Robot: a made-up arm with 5 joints. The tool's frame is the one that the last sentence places.
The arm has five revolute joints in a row. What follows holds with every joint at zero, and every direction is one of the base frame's.
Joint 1 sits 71.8 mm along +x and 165.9 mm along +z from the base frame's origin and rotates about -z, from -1.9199 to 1.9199 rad.
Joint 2 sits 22.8 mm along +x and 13.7 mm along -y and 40.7 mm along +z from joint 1 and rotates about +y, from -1.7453 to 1.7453 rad.
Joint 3 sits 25.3 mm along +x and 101.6 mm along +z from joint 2 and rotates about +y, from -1.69 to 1.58 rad.
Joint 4 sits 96.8 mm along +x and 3.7 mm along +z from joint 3 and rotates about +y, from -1.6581 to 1.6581 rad.
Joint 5 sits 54 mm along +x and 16 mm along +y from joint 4 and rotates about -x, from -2.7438 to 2.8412 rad.
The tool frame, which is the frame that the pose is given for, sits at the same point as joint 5; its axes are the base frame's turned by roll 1.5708, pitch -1.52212 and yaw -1.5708 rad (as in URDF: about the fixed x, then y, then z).
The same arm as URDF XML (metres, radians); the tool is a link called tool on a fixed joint. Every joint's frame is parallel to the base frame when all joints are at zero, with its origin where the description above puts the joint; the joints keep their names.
<robot name="arm">
  <link name="base_link"/>
  <link name="link1"/>
  <link name="link2"/>
  <link name="link3"/>
  <link name="link4"/>
  <link name="link5"/>
  <link name="tool"/>
  <joint name="joint 1" type="revolute">
    <parent link="base_link"/>
    <child link="link1"/>
    <origin xyz="0.0718 0 0.1659" rpy="0 0 0"/>
    <axis xyz="0 0 -1"/>
    <limit lower="-1.9199" upper="1.9199"/>
  </joint>
  <joint name="joint 2" type="revolute">
    <parent link="link1"/>
    <child link="link2"/>
    <origin xyz="0.0228 -0.0137 0.0407" rpy="0 0 0"/>
    <axis xyz="0 1 0"/>
    <limit lower="-1.7453" upper="1.7453"/>
  </joint>
  <joint name="joint 3" type="revolute">
    <parent link="link2"/>
    <child link="link3"/>
    <origin xyz="0.0253 0 0.1016" rpy="0 0 0"/>
    <axis xyz="0 1 0"/>
    <limit lower="-1.69" upper="1.58"/>
  </joint>
  <joint name="joint 4" type="revolute">
    <parent link="link3"/>
    <child link="link4"/>
    <origin xyz="0.0968 0 0.0037" rpy="0 0 0"/>
    <axis xyz="0 1 0"/>
    <limit lower="-1.6581" upper="1.6581"/>
  </joint>
  <joint name="joint 5" type="revolute">
    <parent link="link4"/>
    <child link="link5"/>
    <origin xyz="0.054 0.016 0" rpy="0 0 0"/>
    <axis xyz="-1 0 0"/>
    <limit lower="-2.7438" upper="2.8412"/>
  </joint>
  <joint name="tool_joint" type="fixed">
    <parent link="link5"/>
    <child link="tool"/>
    <origin xyz="0 0 0" rpy="1.5708 -1.5221 -1.5708"/>
  </joint>
</robot>

